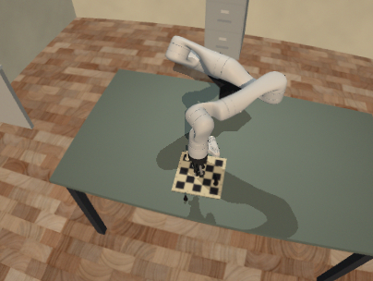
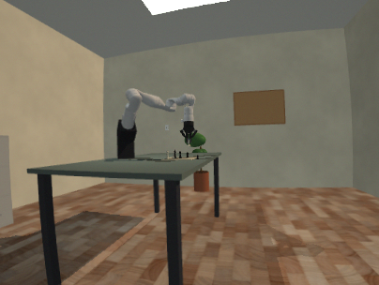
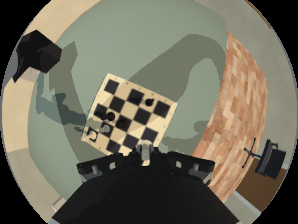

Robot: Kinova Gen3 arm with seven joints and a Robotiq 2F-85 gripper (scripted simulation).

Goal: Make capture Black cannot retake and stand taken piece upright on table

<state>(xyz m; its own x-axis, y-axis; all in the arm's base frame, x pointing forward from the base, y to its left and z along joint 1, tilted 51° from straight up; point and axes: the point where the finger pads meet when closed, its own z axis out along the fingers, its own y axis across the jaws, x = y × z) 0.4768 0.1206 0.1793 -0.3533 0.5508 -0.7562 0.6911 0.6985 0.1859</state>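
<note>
My hand is 7 cm past the chessboard and 13 cm above it. Also, from my hand: black piece (7 cm ahead, 3 cm to the right, 12 cm below); then white chess piece (14 cm behind, 7 cm to the right, 10 cm below); then white piece (1 cm below).
</note>
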